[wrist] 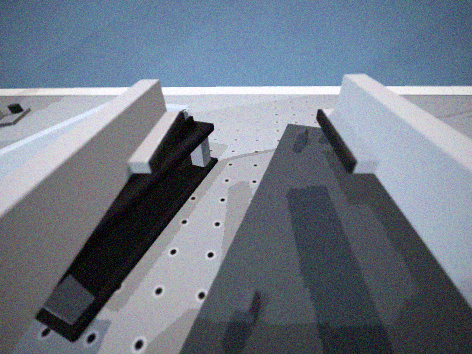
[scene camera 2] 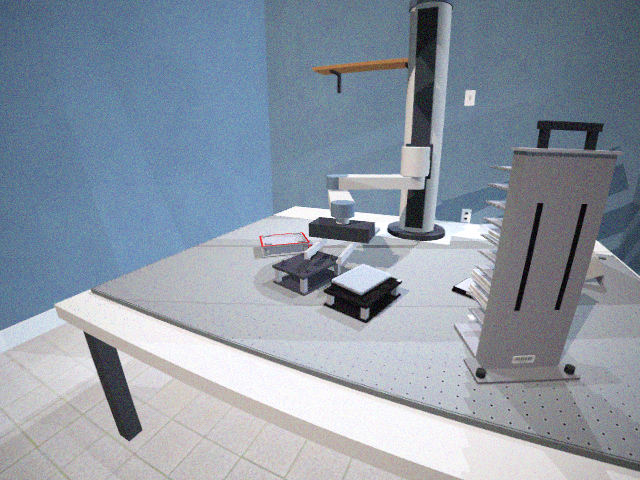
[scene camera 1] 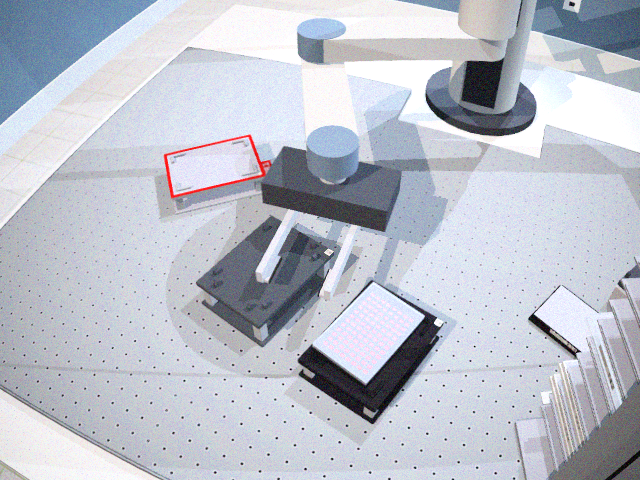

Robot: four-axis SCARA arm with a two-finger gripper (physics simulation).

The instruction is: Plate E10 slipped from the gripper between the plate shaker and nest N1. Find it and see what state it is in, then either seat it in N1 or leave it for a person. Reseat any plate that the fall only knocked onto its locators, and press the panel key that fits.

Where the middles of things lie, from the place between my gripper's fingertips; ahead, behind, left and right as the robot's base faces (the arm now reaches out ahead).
Right now my hand is 260 mm to the left of the red-edged flat plate [scene camera 1: 219, 165], 220 mm past it and 50 mm above it.
